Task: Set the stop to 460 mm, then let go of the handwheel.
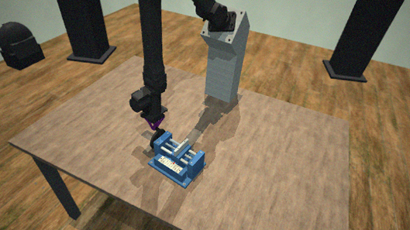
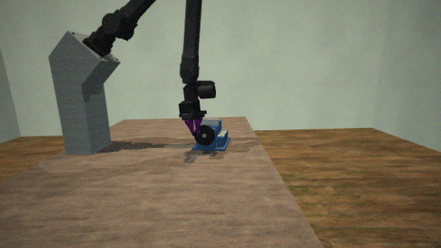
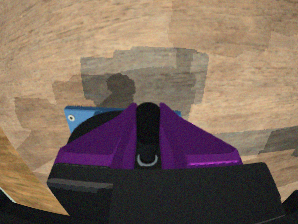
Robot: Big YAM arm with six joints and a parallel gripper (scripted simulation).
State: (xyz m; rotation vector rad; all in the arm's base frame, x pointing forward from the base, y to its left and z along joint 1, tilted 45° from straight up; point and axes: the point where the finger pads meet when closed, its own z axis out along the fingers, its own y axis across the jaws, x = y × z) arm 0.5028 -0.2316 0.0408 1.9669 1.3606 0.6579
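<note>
The black handwheel is 2 cm ahead of my hand and 2 cm to the left of it. Also, from my hand: dark handle (1 cm ahead, 1 cm to the left); then stop fixture (11 cm ahead, 13 cm to the left).
</note>
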